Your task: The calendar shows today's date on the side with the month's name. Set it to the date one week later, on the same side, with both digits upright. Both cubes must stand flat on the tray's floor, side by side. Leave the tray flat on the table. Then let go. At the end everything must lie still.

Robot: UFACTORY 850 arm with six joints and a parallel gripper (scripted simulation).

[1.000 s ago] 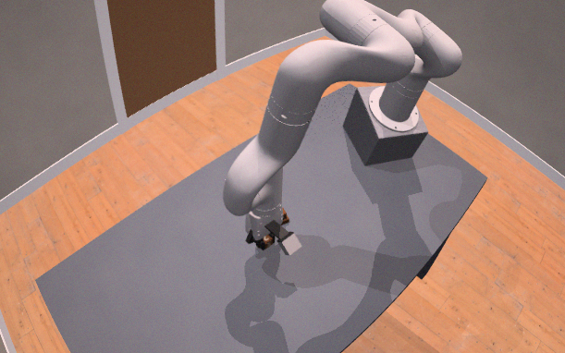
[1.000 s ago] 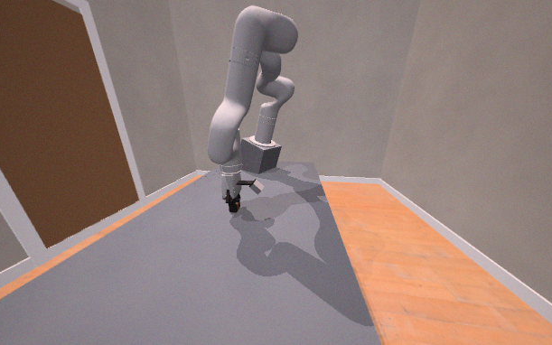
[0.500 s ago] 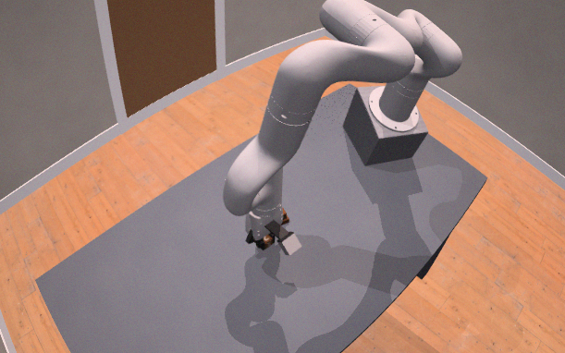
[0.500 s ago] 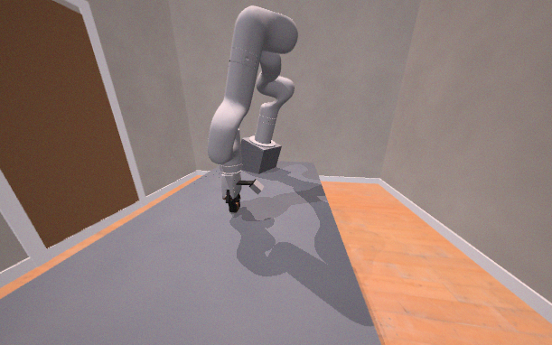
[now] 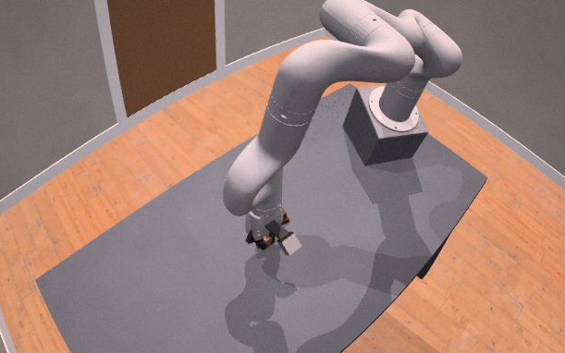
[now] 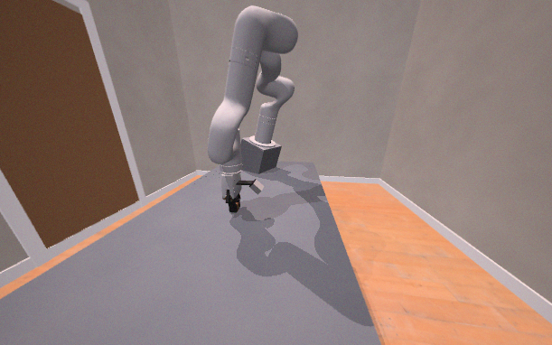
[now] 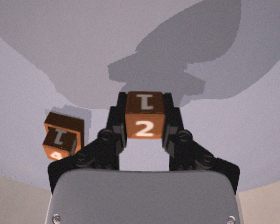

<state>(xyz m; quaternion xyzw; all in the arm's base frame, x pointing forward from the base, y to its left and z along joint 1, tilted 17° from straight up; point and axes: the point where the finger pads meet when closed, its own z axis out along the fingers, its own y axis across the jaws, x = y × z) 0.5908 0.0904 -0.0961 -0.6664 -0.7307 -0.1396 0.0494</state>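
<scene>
Now: the brown wooden calendar tray 9 cm behind my hand, 6 cm to the right of it and 1 cm below it. Also, from my hand: number cube 1 cm below.
</scene>
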